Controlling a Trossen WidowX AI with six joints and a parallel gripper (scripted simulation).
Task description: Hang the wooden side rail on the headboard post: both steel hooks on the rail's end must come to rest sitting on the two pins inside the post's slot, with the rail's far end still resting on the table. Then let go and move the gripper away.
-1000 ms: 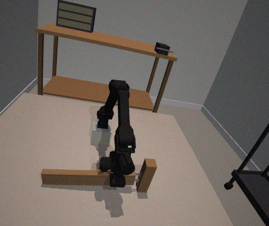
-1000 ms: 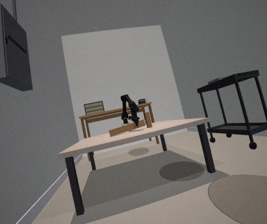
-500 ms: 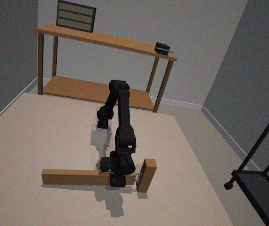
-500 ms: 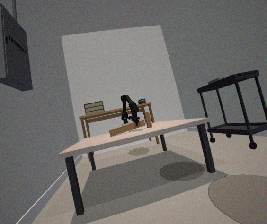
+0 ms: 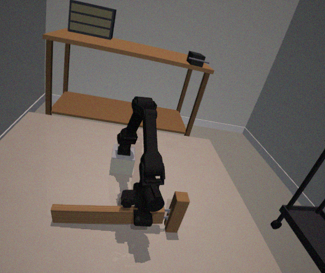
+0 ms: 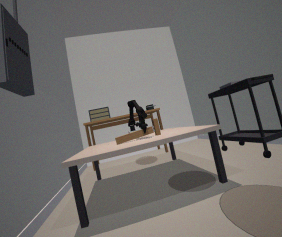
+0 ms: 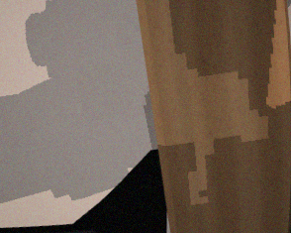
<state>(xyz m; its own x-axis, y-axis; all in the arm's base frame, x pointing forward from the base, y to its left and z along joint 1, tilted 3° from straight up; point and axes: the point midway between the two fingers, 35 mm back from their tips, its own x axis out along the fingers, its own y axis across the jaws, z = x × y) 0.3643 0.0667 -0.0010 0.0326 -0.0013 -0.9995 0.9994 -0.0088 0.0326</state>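
Now: gripper tip 14 cm to the right of the headboard post and 4 cm below it.
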